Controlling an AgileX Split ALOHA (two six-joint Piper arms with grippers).
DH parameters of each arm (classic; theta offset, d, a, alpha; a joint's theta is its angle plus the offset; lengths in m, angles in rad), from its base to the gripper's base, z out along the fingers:
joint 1: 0 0.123 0 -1.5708
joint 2: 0.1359 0 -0.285 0
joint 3: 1.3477 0 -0.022 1.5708
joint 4: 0 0.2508 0 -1.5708
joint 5: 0 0 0.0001 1.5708
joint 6: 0 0.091 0 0
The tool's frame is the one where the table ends.
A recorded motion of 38 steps. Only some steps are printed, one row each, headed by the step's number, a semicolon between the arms.
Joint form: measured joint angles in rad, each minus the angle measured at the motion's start. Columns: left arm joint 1, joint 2, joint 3, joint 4, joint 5, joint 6; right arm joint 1, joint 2, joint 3, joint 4, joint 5, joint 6.
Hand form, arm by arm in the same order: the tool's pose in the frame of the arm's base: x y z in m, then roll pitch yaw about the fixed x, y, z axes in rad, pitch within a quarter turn. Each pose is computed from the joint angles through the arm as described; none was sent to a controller.
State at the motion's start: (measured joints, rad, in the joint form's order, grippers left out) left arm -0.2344 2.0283 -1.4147 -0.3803 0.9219 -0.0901; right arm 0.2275 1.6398 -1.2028 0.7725 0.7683 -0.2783
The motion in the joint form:
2: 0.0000 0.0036 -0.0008 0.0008 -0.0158 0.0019; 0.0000 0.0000 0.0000 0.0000 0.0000 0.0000
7: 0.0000 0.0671 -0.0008 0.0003 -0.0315 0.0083; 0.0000 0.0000 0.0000 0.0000 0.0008 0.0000
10: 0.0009 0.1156 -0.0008 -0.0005 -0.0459 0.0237; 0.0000 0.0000 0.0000 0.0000 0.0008 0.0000
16: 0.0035 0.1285 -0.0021 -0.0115 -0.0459 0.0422; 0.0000 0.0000 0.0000 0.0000 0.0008 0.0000
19: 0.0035 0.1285 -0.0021 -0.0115 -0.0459 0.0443; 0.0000 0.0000 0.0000 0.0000 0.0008 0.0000
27: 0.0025 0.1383 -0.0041 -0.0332 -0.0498 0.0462; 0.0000 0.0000 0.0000 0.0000 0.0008 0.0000
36: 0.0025 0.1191 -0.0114 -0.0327 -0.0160 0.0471; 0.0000 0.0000 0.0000 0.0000 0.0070 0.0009
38: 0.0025 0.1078 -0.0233 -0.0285 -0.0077 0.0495; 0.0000 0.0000 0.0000 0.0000 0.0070 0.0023
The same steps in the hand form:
2: 0.3854 -0.1193 0.1653 -2.8075 0.0687 -3.0606; 0.3281 0.1213 0.2718 2.4739 0.4294 3.0493
7: 0.3887 -0.1198 0.1397 -2.8255 0.0251 -3.0623; 0.3280 0.1213 0.2717 2.4739 0.4288 3.0498
10: 0.3904 -0.1196 0.1201 -2.8387 -0.0030 -3.0714; 0.3280 0.1213 0.2717 2.4739 0.4288 3.0498
16: 0.3909 -0.1194 0.1153 -2.8336 -0.0111 -3.0799; 0.3280 0.1213 0.2717 2.4739 0.4288 3.0498
19: 0.3909 -0.1194 0.1153 -2.8335 -0.0105 -3.0819; 0.3280 0.1213 0.2717 2.4739 0.4288 3.0498
27: 0.3915 -0.1213 0.1122 -2.8192 -0.0186 -3.0704; 0.3280 0.1213 0.2717 2.4739 0.4288 3.0498
36: 0.3901 -0.1217 0.1217 -2.8130 -0.0249 -3.0825; 0.3275 0.1215 0.2716 2.4736 0.4236 3.0531
38: 0.3918 -0.1220 0.1289 -2.8100 -0.0087 -3.0900; 0.3275 0.1215 0.2716 2.4731 0.4227 3.0519

